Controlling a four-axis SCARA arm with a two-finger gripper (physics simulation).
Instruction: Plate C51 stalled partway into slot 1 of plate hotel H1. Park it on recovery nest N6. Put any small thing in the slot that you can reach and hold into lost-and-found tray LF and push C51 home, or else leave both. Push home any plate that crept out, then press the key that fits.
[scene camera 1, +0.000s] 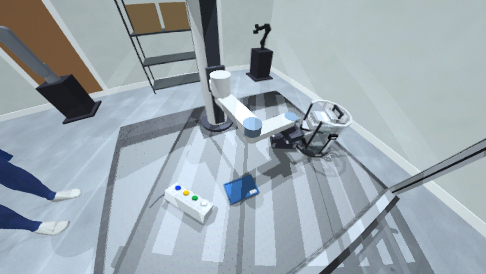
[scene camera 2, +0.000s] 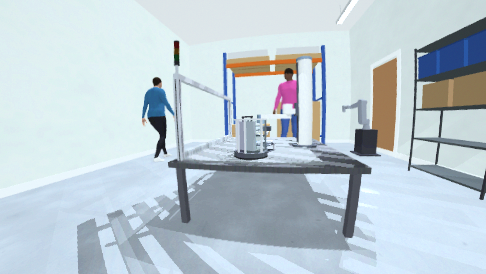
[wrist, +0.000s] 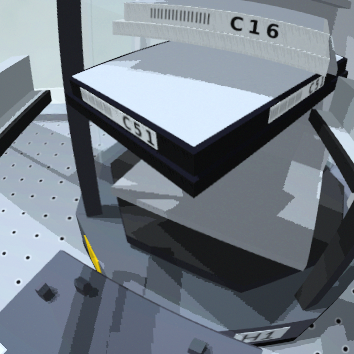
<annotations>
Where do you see a round plate rack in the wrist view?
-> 255, 255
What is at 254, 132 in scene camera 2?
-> A round plate rack.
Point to my gripper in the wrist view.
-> At 179, 78
</annotations>
